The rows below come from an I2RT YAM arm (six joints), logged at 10 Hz.
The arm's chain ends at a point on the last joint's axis. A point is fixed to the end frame.
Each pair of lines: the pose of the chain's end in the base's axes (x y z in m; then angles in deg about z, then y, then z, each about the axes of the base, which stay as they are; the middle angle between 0 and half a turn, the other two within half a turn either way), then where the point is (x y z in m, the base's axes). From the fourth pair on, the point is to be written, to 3 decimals.
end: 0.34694, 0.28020, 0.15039, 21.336, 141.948, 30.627
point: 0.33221 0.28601 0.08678
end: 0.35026, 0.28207, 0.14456, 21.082, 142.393, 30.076
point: 0.33522 0.28757 0.08099
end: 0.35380, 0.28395, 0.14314, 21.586, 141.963, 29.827
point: 0.33907 0.29016 0.07957
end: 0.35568, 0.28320, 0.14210, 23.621, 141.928, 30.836
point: 0.340 0.291 0.079
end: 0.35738, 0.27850, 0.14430, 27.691, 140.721, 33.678
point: 0.342 0.289 0.082
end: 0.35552, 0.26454, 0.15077, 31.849, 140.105, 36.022
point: 0.339 0.278 0.089
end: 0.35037, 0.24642, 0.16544, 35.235, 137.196, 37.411
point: 0.335 0.264 0.104
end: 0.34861, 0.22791, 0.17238, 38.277, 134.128, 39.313
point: 0.335 0.250 0.112
